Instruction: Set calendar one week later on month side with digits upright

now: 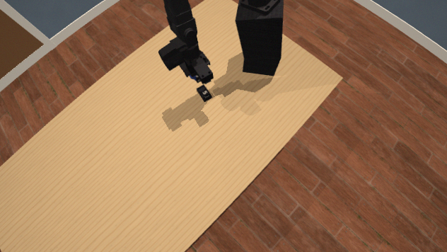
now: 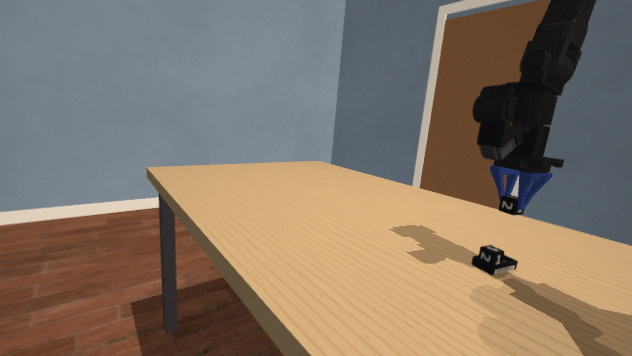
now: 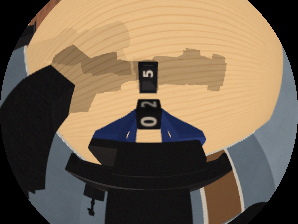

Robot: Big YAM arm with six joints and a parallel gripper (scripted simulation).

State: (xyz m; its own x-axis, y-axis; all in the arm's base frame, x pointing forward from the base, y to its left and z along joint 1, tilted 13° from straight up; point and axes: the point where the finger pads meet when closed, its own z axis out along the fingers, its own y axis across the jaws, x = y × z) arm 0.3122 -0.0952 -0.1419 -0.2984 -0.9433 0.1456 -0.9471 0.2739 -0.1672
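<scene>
Now: the black cube 10 mm ahead of my hand, 30 mm to the left of it and 100 mm below it. From my hand the other things lie so: black tray: 20 mm to the left, 120 mm below; then black date cube: right at my hand.
</scene>
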